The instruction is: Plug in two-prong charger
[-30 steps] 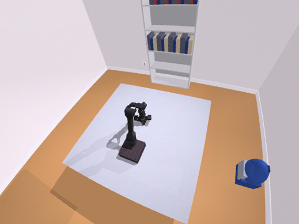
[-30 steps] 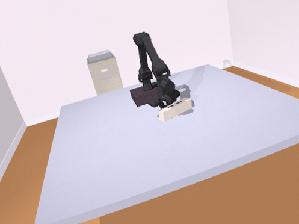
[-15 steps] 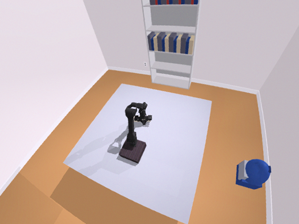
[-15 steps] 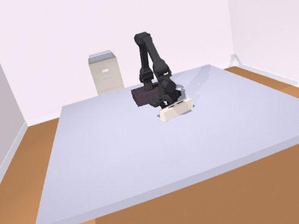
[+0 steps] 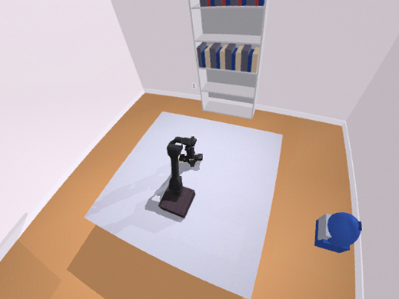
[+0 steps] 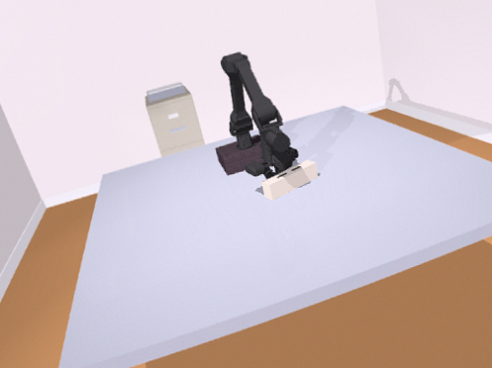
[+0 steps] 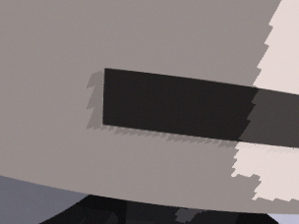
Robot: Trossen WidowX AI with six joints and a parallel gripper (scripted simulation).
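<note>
The black two-prong charger is 20 mm ahead of my gripper tip and 10 mm above it.
</note>
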